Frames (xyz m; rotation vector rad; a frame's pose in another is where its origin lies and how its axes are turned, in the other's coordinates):
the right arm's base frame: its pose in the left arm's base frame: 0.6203 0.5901 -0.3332 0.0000 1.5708 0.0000
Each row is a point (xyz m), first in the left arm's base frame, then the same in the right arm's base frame.
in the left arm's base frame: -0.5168 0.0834 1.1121
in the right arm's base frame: -1.4453 -0.5067 -1.1371
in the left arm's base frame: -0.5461 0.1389 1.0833
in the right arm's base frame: -1.4165 -0.4512 -1.1664
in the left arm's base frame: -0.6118 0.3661 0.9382
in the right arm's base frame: -1.2714 -0.2240 -1.2321
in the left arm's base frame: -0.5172 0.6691 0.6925
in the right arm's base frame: -1.0257 0.0790 -1.1375
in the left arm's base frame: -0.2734 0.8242 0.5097
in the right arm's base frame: -0.8429 0.2341 -0.8937
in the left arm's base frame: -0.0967 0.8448 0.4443
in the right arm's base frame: -0.7775 0.2547 -0.7170
